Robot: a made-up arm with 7 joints.
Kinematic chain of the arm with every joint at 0, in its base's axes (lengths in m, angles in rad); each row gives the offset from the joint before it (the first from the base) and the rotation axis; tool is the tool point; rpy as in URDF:
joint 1: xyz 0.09 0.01 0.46 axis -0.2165 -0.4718 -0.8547
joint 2: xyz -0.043 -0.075 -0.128 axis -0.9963 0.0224 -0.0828
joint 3: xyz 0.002 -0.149 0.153 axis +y
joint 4: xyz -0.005 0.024 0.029 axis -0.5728 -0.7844 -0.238
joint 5: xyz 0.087 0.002 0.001 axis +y
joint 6: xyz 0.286 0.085 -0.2 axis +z
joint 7: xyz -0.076 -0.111 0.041 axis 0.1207 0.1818 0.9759
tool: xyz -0.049 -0.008 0.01 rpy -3.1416 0 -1.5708
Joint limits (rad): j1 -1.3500..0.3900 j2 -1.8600..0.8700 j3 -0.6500..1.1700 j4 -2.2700..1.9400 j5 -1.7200..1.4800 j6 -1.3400..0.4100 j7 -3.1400..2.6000
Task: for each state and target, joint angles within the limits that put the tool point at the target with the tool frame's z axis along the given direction. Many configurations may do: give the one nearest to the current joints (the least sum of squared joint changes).
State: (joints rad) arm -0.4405 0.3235 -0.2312 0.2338 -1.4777 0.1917 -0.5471
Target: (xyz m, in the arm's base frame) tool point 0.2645 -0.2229 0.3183 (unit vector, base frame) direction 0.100 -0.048 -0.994
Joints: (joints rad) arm 0.1325 0.1799 0.6502 -0.4020 -0.9336 0.1358 -0.4164
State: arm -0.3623 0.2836 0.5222 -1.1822 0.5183 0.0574 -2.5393
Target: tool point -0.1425 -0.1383 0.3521 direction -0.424 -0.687 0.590
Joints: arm -0.7693 0.3826 0.5790 -1.0118 0.5745 0.0684 -2.8659
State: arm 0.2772 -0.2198 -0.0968 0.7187 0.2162 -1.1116 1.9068
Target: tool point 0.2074 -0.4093 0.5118 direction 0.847 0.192 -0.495
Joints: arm 0.1727 -0.7317 -0.6265 0.6121 -0.1077 -0.9682 2.1216
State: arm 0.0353 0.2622 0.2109 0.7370 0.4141 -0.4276 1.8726
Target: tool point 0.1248 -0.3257 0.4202 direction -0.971 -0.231 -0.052
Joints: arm -0.0046 0.5584 0.9701 0.6888 0.5732 -0.3190 1.8029
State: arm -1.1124 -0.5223 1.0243 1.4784 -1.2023 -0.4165 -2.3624
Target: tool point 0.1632 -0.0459 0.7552 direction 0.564 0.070 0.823
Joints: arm -0.8426 -0.1795 0.3404 1.6852 -1.6487 0.3182 -2.2908
